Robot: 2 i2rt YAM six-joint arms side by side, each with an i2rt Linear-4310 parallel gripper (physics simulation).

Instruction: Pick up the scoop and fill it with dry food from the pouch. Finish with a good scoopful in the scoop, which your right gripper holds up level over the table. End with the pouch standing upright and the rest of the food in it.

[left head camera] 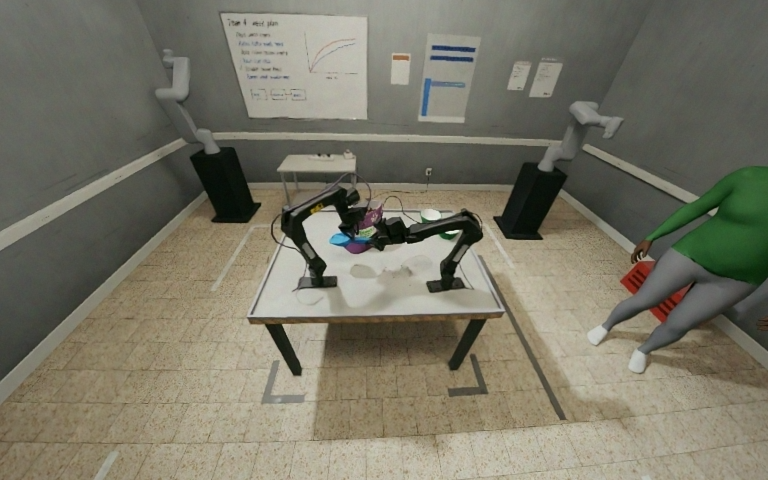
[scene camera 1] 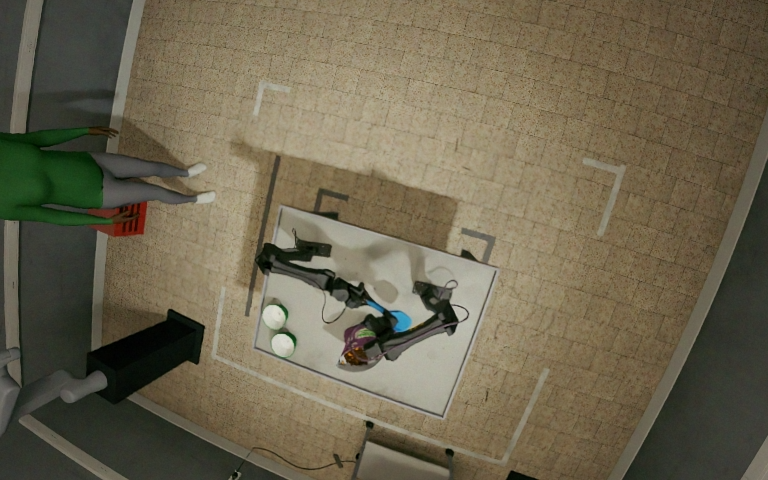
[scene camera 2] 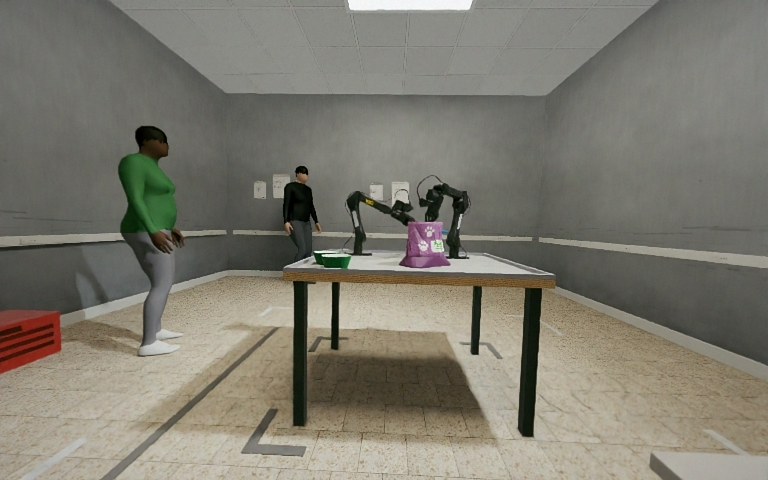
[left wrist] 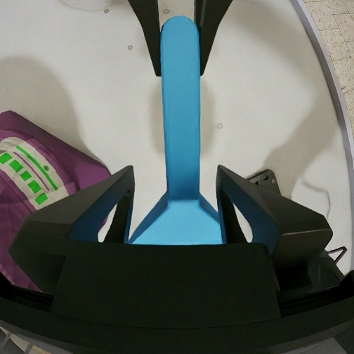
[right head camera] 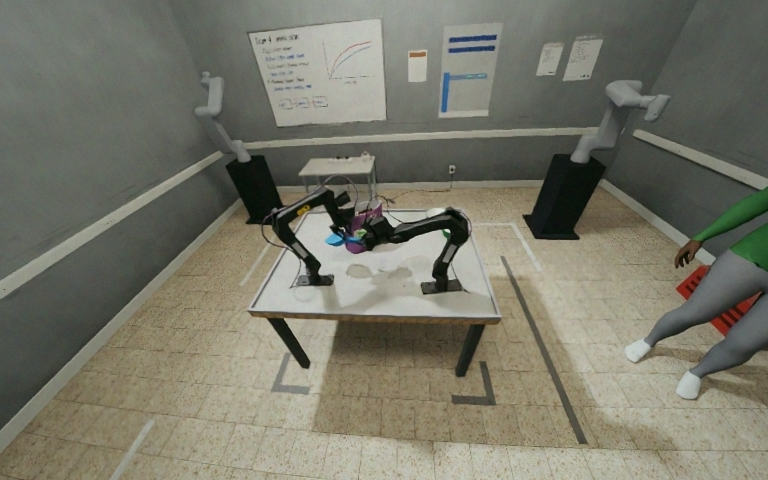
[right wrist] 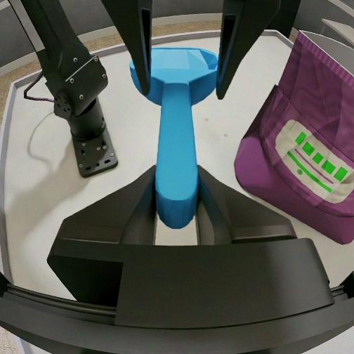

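Note:
The blue scoop (left head camera: 339, 240) (right head camera: 334, 240) (scene camera 1: 400, 320) (left wrist: 182, 125) (right wrist: 177, 135) is held above the table; no food shows in the visible part of its bowl. My right gripper (left wrist: 178, 73) (right wrist: 176, 173) is shut on the handle's end. My left gripper (left wrist: 174, 174) (right wrist: 182, 94) is partly open, its fingers apart on either side of the scoop where handle meets bowl; the left wrist view hides most of the bowl. The purple pouch (scene camera 1: 353, 336) (scene camera 2: 425, 243) (left wrist: 85, 175) (right wrist: 320, 100) stands upright beside the scoop, with brown food (scene camera 1: 355, 355) in its open top.
Two green bowls with white insides, one (scene camera 1: 275, 316) behind the other (scene camera 1: 283, 343) (scene camera 2: 335, 260), stand near a table corner on the right arm's side. The table (scene camera 2: 368, 277) has a raised rim. The left arm's base (right wrist: 95, 150) shows in the right wrist view.

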